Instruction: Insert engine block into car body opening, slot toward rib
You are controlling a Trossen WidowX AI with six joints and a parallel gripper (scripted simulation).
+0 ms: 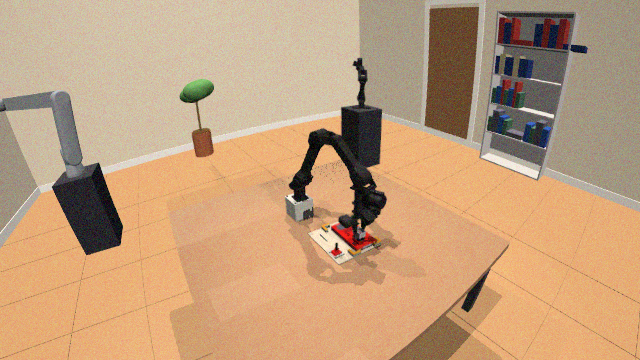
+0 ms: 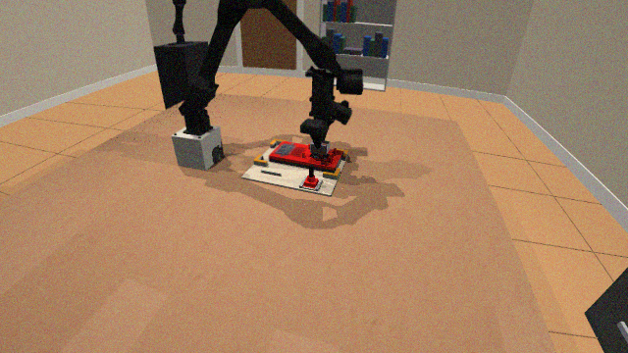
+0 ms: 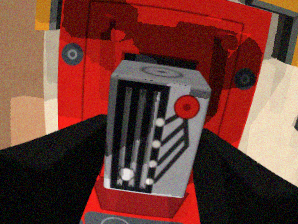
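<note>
The grey engine block lies 10 mm below my gripper tip.
</note>
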